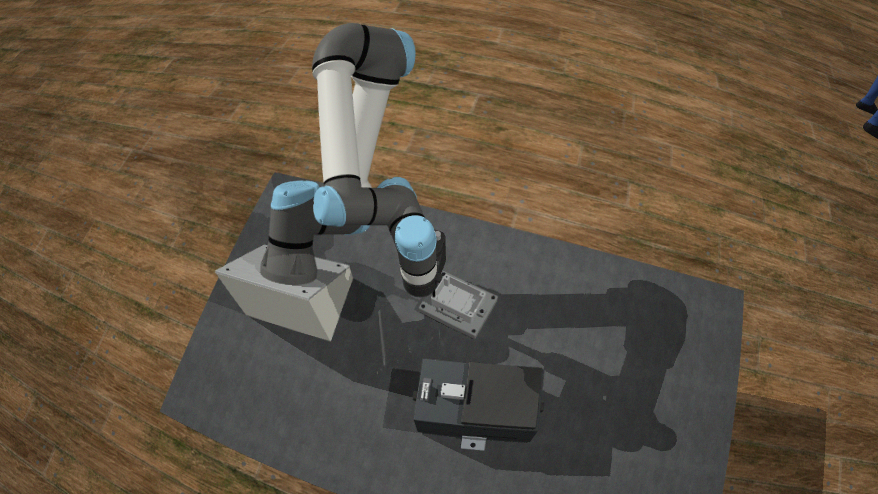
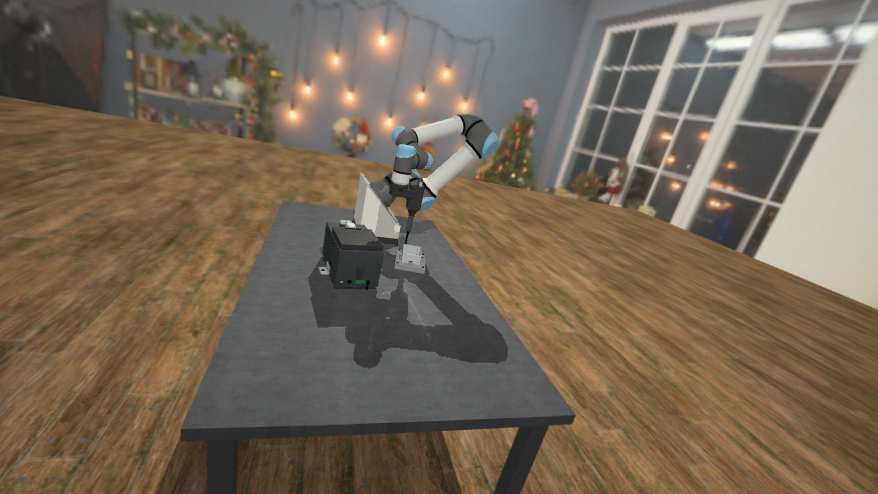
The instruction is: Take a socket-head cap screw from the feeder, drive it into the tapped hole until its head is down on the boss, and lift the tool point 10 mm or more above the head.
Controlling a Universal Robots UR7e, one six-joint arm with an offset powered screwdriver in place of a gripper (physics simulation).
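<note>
My screwdriver point(image 1: 434, 292) point(image 2: 407, 240) points down at the near-base corner of the light grey housing point(image 1: 454, 297) point(image 2: 410, 265). Its thin dark tip is at or just over the housing's rim; the exact gap is too small to tell. The housing has an open pocket, corner bosses and a flat flange. The dark box-shaped feeder point(image 1: 502, 396) point(image 2: 359, 267) stands apart from it, with a small white block point(image 1: 453, 390) on its top. No screw can be made out at the tip, and the tapped hole under it is too small to see.
The arm stands on a pale wedge-shaped pedestal point(image 1: 282, 307) point(image 2: 369, 211) at one end of the dark table point(image 1: 208, 393) point(image 2: 368, 399). A small metal tab point(image 1: 473, 443) point(image 2: 323, 269) sits beside the feeder. Part of a person's blue-clad legs point(image 1: 868, 98) shows at the far right.
</note>
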